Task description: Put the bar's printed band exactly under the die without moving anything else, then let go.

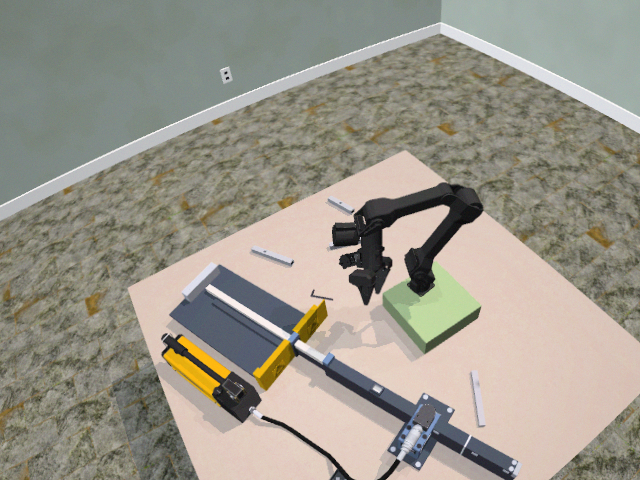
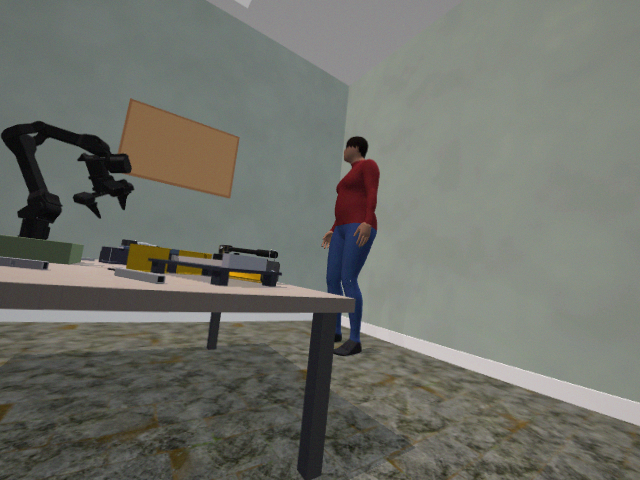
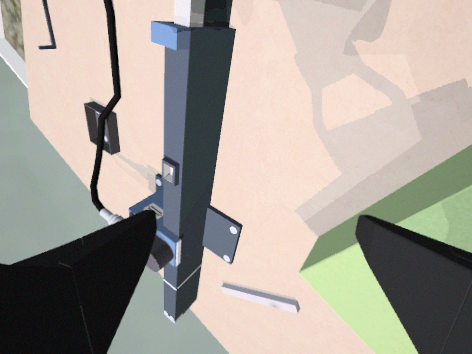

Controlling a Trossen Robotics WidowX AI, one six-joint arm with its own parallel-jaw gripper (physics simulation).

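Where they show: gripper, between the fingertips: [image 1: 371,299] [image 2: 112,213] [image 3: 257,222]; arm's base, origin of its link: [image 1: 420,285] [image 2: 32,238].
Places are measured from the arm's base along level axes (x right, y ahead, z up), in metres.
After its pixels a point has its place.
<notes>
The long pale bar [image 1: 248,312] {x 0.289, y 0.467, z -0.002 m} [image 3: 189,11] {x 0.010, y 0.376, z -0.002 m} lies on the dark plate [image 1: 232,346] {x 0.231, y 0.569, z -0.022 m}, passes through the yellow upright piece [image 1: 273,365] {x 0.081, y 0.509, z 0.003 m} and enters the dark channel [image 1: 356,373] {x -0.094, y 0.345, z 0.004 m} [image 3: 176,110] {x -0.085, y 0.354, z 0.004 m}. A white line [image 1: 466,444] {x -0.431, y 0.267, z 0.005 m} [image 3: 189,277] {x -0.427, y 0.241, z -0.034 m} crosses the channel near its far end. A blue head with a dark cylinder [image 1: 426,414] {x -0.315, y 0.299, z 0.048 m} [image 3: 160,254] {x -0.292, y 0.285, z 0.037 m} sits at the channel; I cannot make out the die or the bar's printed band. My gripper [image 1: 372,297] {x -0.001, y 0.202, z 0.127 m} [image 2: 111,212] {x -0.001, y 0.202, z 0.127 m} [image 3: 257,222] {x -0.001, y 0.202, z 0.127 m} is open and empty, high above the table between the yellow piece and the green block.
The green block [image 1: 439,315] {x -0.116, y 0.038, z 0.000 m} [image 2: 46,249] {x 0.054, y 0.045, z -0.030 m} [image 3: 340,300] {x -0.140, y 0.085, z 0.000 m} carries the arm's base. A yellow pump [image 1: 204,372] {x 0.188, y 0.682, z 0.013 m} stands beside the plate, with a black hose [image 1: 310,444] {x -0.150, y 0.559, z -0.061 m} [image 3: 114,55] {x -0.137, y 0.554, z -0.063 m} running to the head. Loose grey pieces [image 1: 271,255] {x 0.478, y 0.265, z -0.052 m} [image 1: 478,397] {x -0.357, y 0.123, z -0.061 m} and a hex key [image 1: 323,296] {x 0.214, y 0.233, z -0.066 m} lie about.
</notes>
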